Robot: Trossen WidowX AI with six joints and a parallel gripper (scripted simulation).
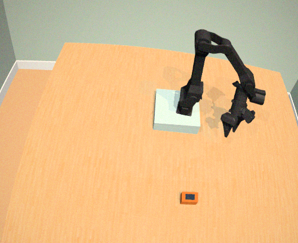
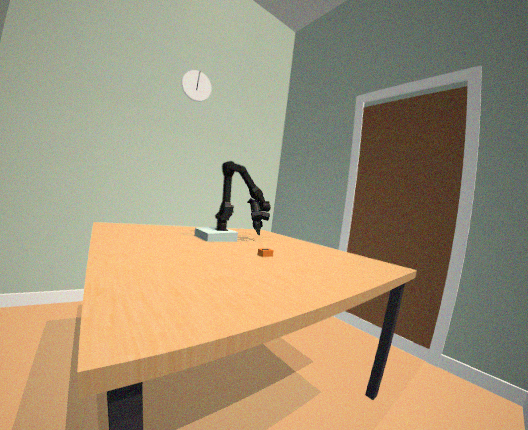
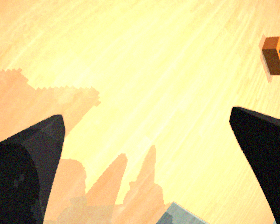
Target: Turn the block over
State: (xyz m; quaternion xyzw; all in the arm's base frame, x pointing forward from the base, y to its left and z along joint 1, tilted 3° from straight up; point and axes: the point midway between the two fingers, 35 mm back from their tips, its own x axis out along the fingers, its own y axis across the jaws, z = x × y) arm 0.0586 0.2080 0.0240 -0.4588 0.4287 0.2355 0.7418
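My gripper tip is 30 cm short of the orange block, 12 cm to the left of it and 4 cm above it.
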